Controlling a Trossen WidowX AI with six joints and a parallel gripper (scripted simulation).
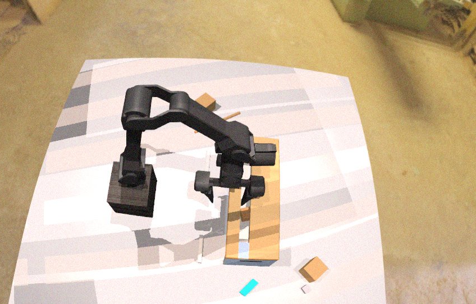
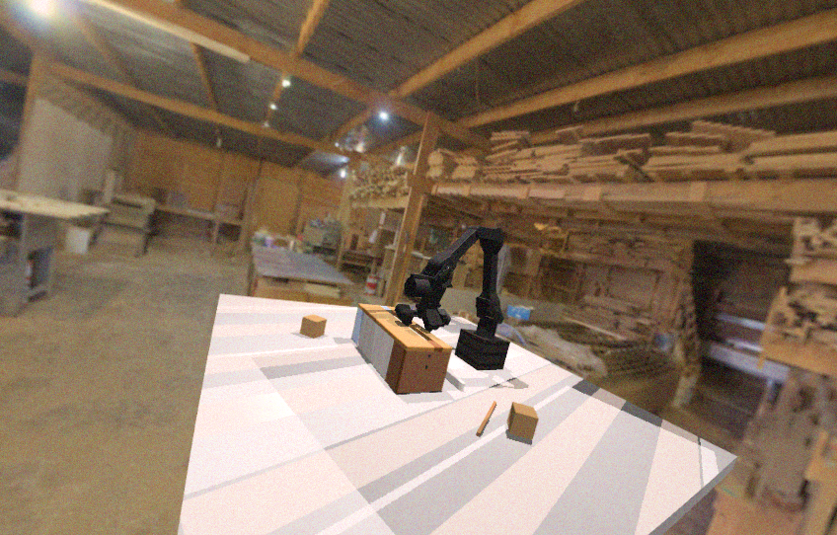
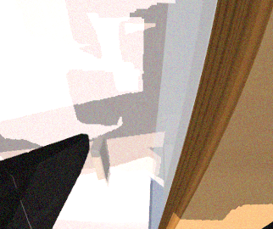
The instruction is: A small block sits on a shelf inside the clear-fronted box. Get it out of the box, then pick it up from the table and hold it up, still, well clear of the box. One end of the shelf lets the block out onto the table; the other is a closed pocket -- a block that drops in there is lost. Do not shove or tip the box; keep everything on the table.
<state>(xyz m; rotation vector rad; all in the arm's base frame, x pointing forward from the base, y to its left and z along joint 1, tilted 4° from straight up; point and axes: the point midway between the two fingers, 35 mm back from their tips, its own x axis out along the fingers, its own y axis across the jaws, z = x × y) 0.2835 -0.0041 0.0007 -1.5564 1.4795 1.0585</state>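
Now: gripper tip 3 cm short of the tan box, 2 cm to the right of it and 2 cm above it. Round my gripper tip: small block: 6 cm ahead, 2 cm to the right; cyan piece: 10 cm ahead, 24 cm to the right, 8 cm below; thin stick: 7 cm behind, 34 cm to the left, 8 cm below.
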